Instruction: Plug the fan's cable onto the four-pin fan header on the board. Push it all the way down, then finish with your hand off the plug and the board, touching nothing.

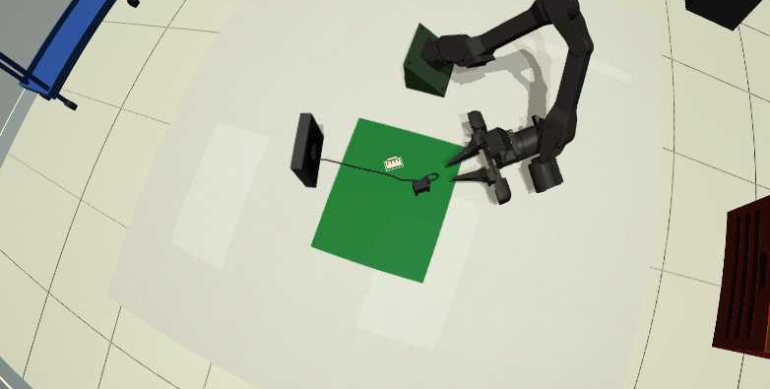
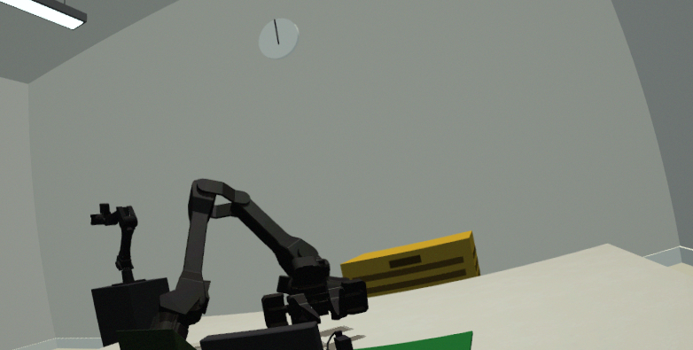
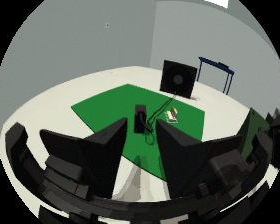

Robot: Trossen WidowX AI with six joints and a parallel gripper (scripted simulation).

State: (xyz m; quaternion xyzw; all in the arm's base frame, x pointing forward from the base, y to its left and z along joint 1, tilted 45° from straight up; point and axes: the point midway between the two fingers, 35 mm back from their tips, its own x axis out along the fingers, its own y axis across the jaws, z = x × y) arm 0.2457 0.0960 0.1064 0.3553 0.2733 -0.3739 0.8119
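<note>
My gripper tip is now 30 mm short of the black plug, 50 mm to the left of it and 40 mm above it. From my gripper tip the other things lie so: black fan 40 mm ahead, 280 mm to the right, 10 mm below; then green board 70 mm ahead, 110 mm to the right, 80 mm below; then four-pin fan header 120 mm to the right, 60 mm below.
</note>
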